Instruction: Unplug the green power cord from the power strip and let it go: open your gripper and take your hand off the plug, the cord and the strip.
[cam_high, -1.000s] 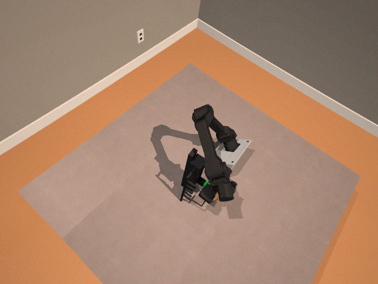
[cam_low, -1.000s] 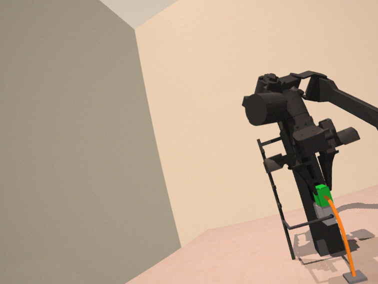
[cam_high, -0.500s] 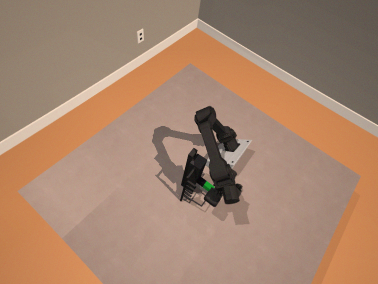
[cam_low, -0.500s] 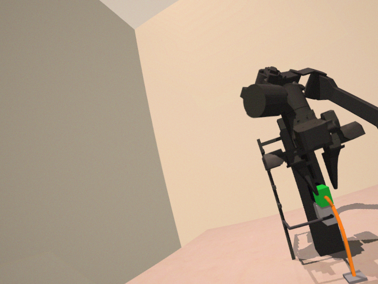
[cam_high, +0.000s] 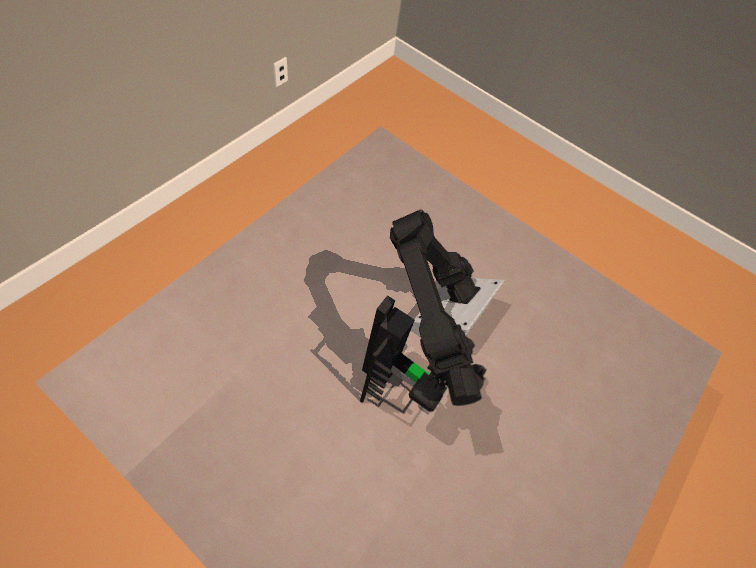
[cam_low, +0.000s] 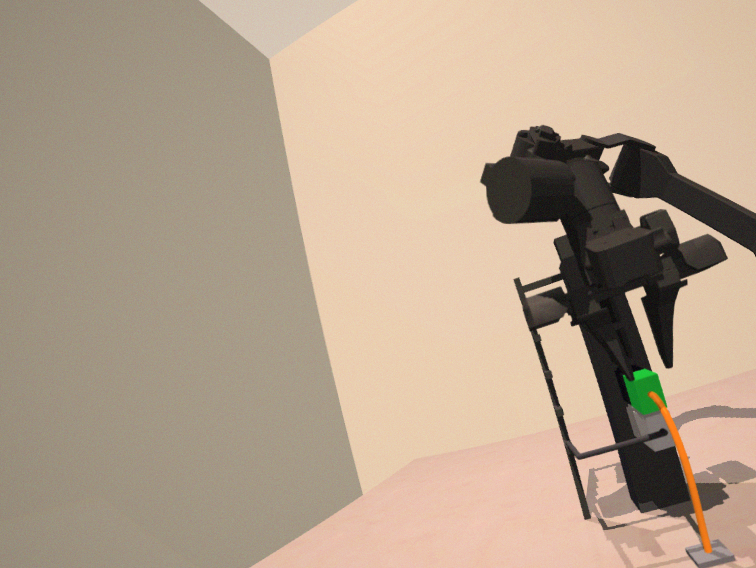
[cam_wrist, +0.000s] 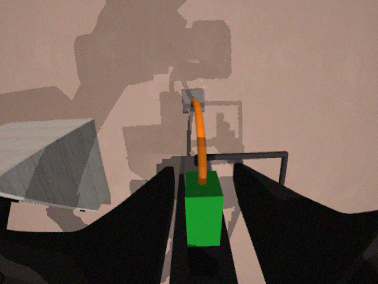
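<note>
My gripper tip is 1 cm short of the green plug, 6 cm to the left of it and 1 cm above it. From my gripper tip the other things lie so: thin black rack frame: 10 cm ahead, 12 cm to the right, 1 cm below; grey pad: 1 cm to the left, 16 cm below.
</note>
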